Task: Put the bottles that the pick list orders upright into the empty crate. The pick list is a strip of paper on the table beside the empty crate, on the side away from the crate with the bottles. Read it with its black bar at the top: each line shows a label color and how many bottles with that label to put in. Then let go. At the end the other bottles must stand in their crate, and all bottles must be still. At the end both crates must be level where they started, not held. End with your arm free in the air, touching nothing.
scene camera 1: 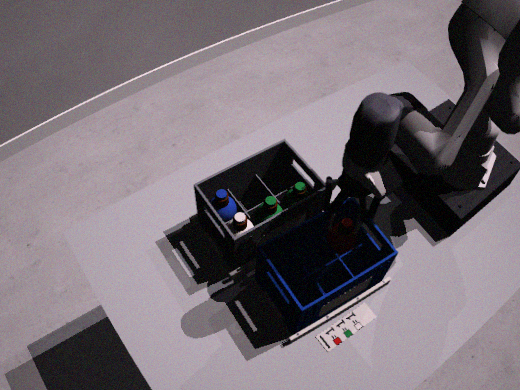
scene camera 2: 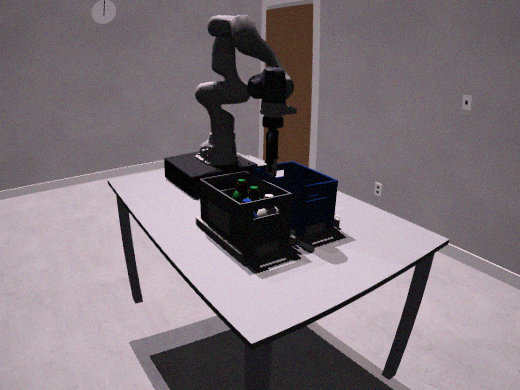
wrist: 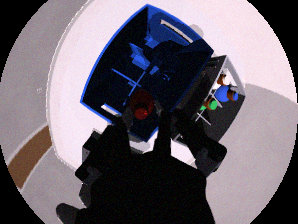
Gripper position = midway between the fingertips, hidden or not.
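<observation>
There is a blue crate here, which I see at [scene camera 1: 317, 259], at [scene camera 2: 306, 210] and also at [wrist: 126, 50]. A black crate is visible too: [scene camera 1: 243, 181], [scene camera 2: 234, 221] and [wrist: 220, 119]. I can see a red-labelled bottle [scene camera 1: 341, 237] and a pick list [scene camera 1: 334, 335]. Then there is my gripper, visible at [scene camera 1: 343, 227], at [scene camera 2: 271, 177] and at [wrist: 143, 108].
</observation>
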